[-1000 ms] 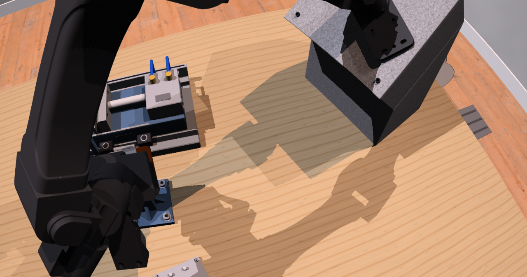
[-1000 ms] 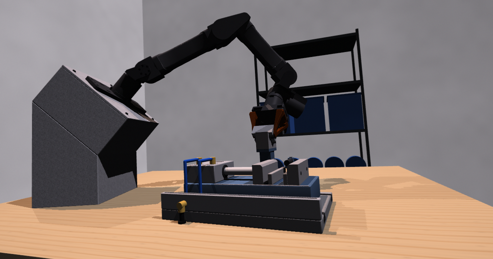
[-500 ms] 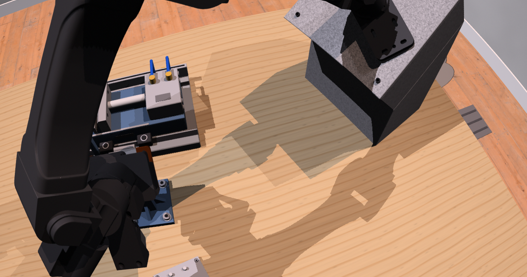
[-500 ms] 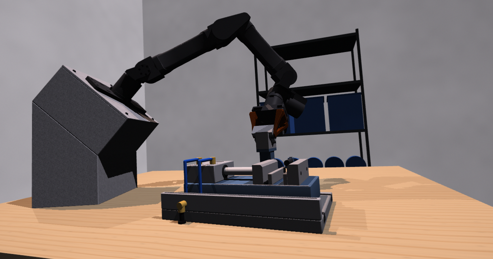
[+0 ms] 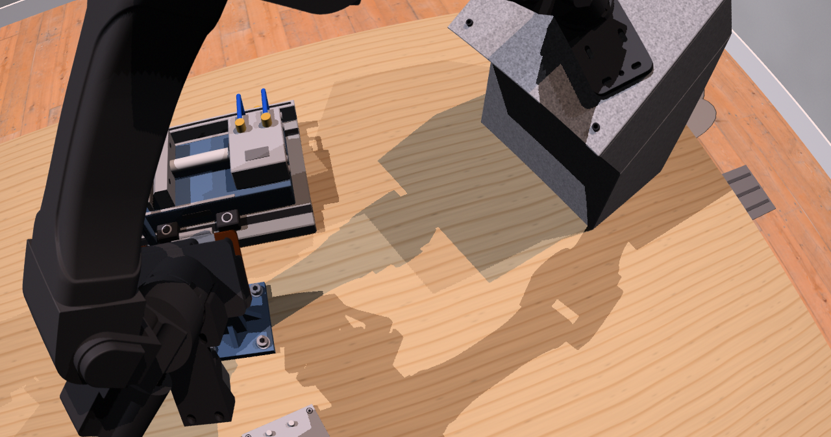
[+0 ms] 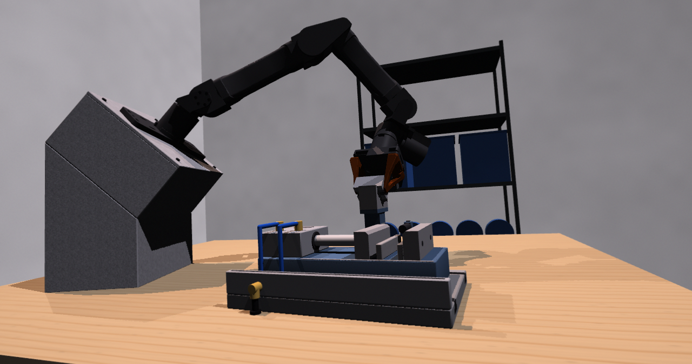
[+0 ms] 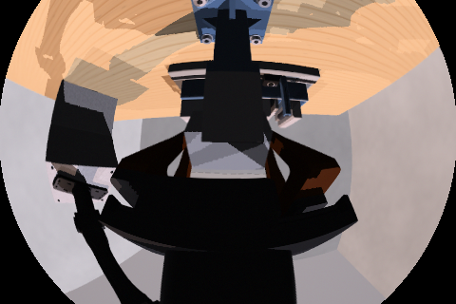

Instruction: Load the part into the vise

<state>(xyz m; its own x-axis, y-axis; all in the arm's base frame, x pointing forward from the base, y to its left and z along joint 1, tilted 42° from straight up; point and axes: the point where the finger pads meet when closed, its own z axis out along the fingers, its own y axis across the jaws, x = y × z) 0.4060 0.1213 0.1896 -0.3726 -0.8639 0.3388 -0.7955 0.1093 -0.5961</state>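
Now: hand right at the grey part. Also, from my hand: moving jaw 9 cm ahead, 18 cm to the right, 8 cm below; cylinder rod 4 cm ahead, 19 cm to the right, 8 cm below; work stop rod 12 cm ahead, 13 cm to the right, 7 cm below.
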